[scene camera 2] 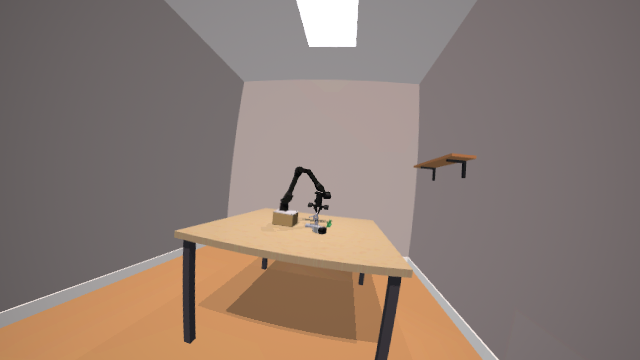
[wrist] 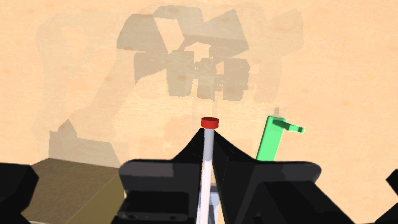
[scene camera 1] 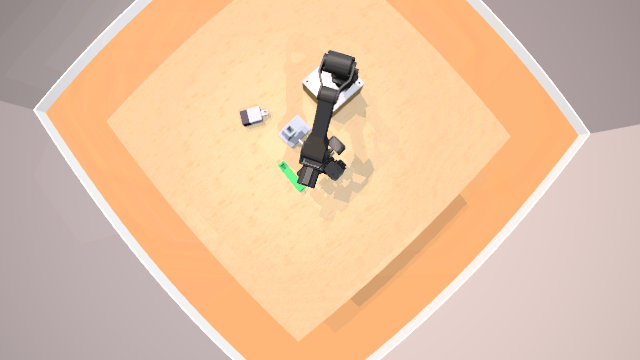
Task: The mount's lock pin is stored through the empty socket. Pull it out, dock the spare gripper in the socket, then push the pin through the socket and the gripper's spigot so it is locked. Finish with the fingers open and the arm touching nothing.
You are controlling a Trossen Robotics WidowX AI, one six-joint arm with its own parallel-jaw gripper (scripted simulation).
Labels:
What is my gripper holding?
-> A lock pin.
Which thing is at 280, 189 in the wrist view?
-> My gripper.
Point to a green pin holder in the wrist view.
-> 274, 127

